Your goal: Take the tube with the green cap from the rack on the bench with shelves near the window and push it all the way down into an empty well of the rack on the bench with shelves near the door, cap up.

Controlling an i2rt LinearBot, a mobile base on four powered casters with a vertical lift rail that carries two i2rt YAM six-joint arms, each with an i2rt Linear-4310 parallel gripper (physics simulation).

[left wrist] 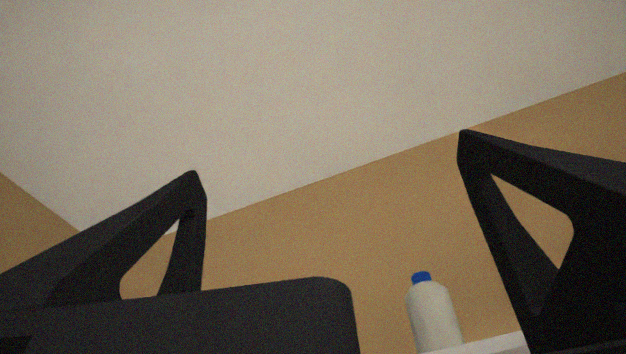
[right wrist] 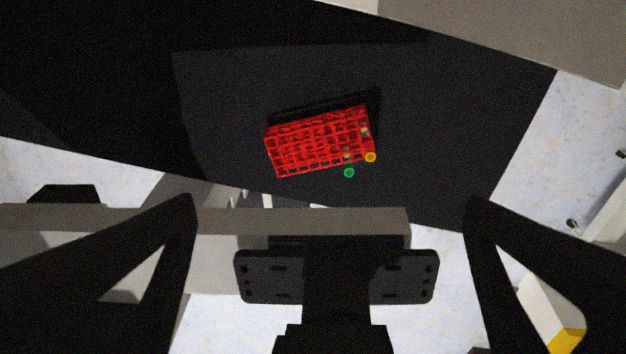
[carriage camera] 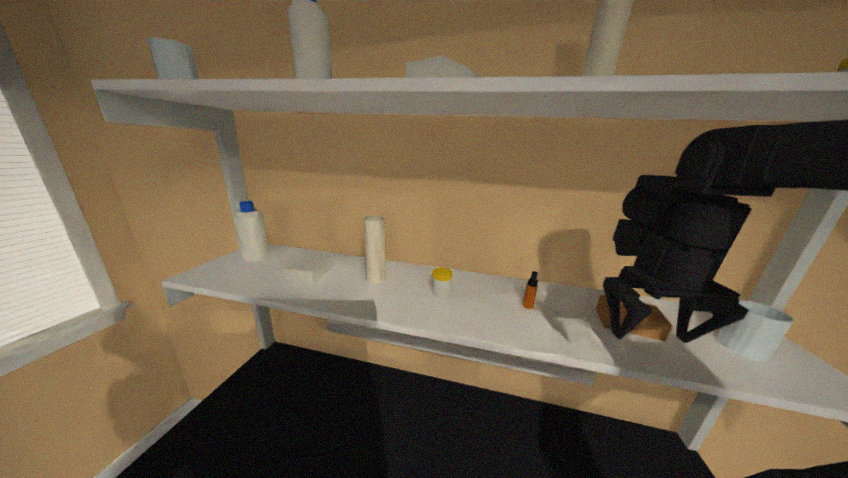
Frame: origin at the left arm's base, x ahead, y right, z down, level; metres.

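Seen in the pictures: left gripper, fingertip midpoint: (left wrist: pixel 328 164); right gripper, fingertip midpoint: (right wrist: pixel 330 209) (carriage camera: pixel 648 338); right arm's base, origin of the base link: (right wrist: pixel 335 275).
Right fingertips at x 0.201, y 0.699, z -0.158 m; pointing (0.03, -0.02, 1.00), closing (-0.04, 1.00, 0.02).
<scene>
Offsets run from my right fingertips to a thing's top centre. "spot": to the spot under its first point. Level surfaces: height alone.
A red rack @[dy -0.025, dx -0.234, dz +0.508 m] (right wrist: pixel 320 142) stands on the black bench top @[dz +0.565 m] (right wrist: pixel 430 125) (carriage camera: pixel 332 415), seen from high above in the right wrist view. A green cap @[spot: dy +0.028, dx -0.252, dz +0.446 m] (right wrist: pixel 349 172) shows at the rack's lower right edge, with an orange-yellow cap @[dy +0.062, dx -0.224, dz +0.446 m] (right wrist: pixel 370 156) beside it. The tube bodies are hard to make out. My right gripper (right wrist: pixel 330 209) (carriage camera: pixel 652 337) is open and empty, high above the bench and in front of the shelf in the carriage view. My left gripper (left wrist: pixel 328 164) is open and empty, pointing up toward wall and ceiling. The other rack does not show.
The lower shelf @[dz +0.108 m] (carriage camera: pixel 415 308) bears a white bottle @[spot: dy -0.834, dx +0.456, dz +0.028 m] (carriage camera: pixel 253 236), a white cylinder @[spot: dy -0.451, dx +0.332, dz +0.008 m] (carriage camera: pixel 374 249), a yellow-lidded jar @[spot: dy -0.277, dx +0.269, dz +0.067 m] (carriage camera: pixel 441 282), an amber bottle @[spot: dy -0.069, dx +0.225, dz +0.066 m] (carriage camera: pixel 530 293), a brown box @[spot: dy +0.140, dx +0.133, dz +0.073 m] (carriage camera: pixel 647 322) and a pale beaker @[spot: dy +0.299, dx +0.080, dz +0.051 m] (carriage camera: pixel 757 332). The upper shelf (carriage camera: pixel 415 102) runs above them. A window @[spot: dy -1.723, dx +0.661, dz +0.108 m] (carriage camera: pixel 41 231) is at the left.
</scene>
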